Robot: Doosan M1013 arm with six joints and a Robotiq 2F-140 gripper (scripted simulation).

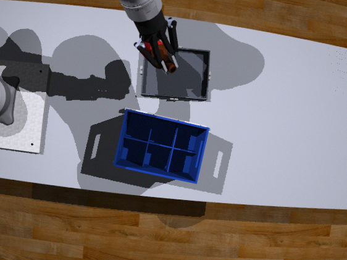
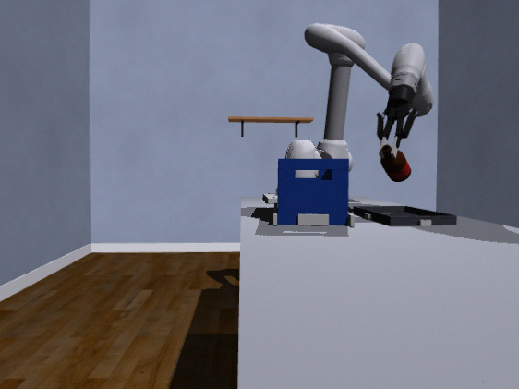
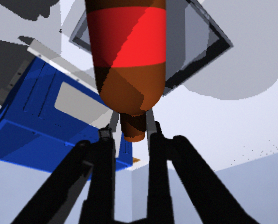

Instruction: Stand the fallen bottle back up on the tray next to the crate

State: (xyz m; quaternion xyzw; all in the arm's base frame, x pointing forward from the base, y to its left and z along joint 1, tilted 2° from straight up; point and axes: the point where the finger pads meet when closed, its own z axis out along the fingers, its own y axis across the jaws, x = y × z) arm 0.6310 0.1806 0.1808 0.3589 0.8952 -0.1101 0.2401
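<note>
My hand is 40 mm above the bottle, 30 mm to the right of it and 30 mm past it. The rest, counted from my hand: blue crate (260 mm to the right, 140 mm below, 20 mm ahead); dark tray (210 mm below, 40 mm ahead, 20 mm to the left).
</note>
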